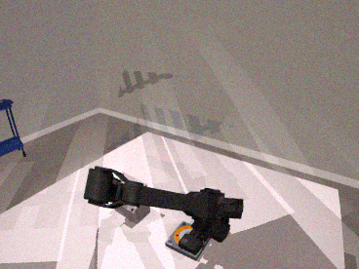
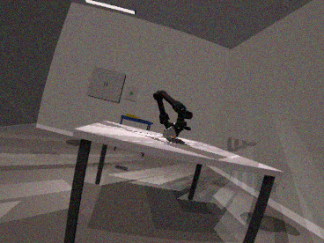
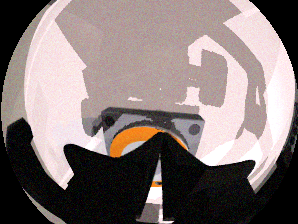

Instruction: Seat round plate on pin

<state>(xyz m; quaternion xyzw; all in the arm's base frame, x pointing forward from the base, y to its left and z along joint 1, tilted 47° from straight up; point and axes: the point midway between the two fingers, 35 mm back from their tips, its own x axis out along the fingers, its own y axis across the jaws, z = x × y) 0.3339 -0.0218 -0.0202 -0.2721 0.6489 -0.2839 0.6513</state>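
My gripper tip is now 50 mm past the square grey base, 10 mm to the right of it and 20 mm above it.
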